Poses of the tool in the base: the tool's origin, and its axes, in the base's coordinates. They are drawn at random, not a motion.
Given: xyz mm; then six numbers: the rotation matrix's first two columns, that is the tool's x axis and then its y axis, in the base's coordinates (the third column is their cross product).
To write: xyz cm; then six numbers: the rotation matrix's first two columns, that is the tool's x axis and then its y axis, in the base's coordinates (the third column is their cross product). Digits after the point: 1 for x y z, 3 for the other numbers.
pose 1, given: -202, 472, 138, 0.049, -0.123, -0.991, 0.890, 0.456, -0.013
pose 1, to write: -20.2, 47.2, 13.8, 0.049, -0.123, -0.991, 0.890, 0.456, -0.013
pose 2, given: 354, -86, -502, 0.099, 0.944, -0.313, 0.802, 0.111, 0.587
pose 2, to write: 35.4, -8.6, -50.2, 0.099, 0.944, -0.313, 0.802, 0.111, 0.587
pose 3, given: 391, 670, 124, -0.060, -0.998, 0.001, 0.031, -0.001, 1.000
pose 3, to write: 39.1, 67.0, 12.4, -0.060, -0.998, 0.001, 0.031, -0.001, 1.000
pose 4, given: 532, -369, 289, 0.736, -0.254, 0.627, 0.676, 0.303, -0.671
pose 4, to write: 53.2, -36.9, 28.9, 0.736, -0.254, 0.627, 0.676, 0.303, -0.671
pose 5, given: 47, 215, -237, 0.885, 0.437, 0.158, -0.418, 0.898, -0.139
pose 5, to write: 4.7, 21.5, -23.7, 0.885, 0.437, 0.158, -0.418, 0.898, -0.139
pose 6, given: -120, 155, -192, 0.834, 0.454, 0.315, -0.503, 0.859, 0.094
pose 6, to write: -12.0, 15.5, -19.2, 0.834, 0.454, 0.315, -0.503, 0.859, 0.094
